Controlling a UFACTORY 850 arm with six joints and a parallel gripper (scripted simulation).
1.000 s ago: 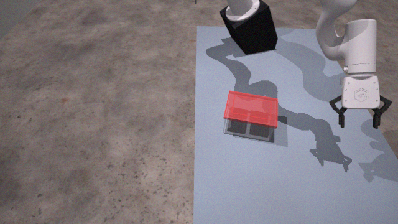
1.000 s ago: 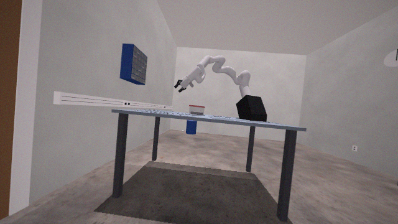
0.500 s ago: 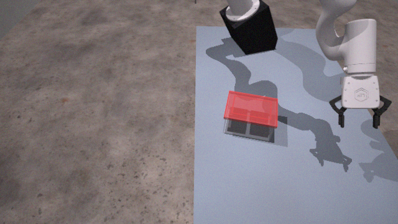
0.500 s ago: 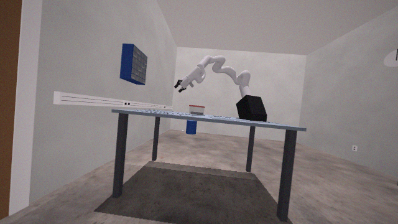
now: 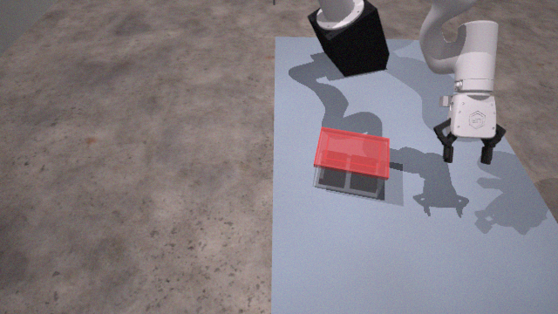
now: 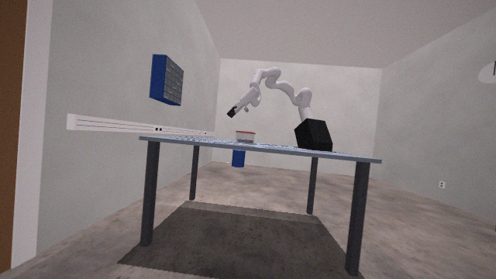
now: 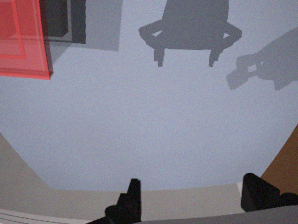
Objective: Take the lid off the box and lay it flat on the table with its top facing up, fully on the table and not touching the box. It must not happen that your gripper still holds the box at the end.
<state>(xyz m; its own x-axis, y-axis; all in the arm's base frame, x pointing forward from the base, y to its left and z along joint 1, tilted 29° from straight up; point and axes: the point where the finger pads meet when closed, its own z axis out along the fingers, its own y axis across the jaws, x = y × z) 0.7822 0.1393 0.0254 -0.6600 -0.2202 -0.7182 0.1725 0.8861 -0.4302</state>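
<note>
Now: hand 170 mm past the red translucent lid, 210 mm to the left of it and 130 mm above it. From my hand the other things lie so: grey box (170 mm behind, 210 mm to the right, 180 mm below).
</note>
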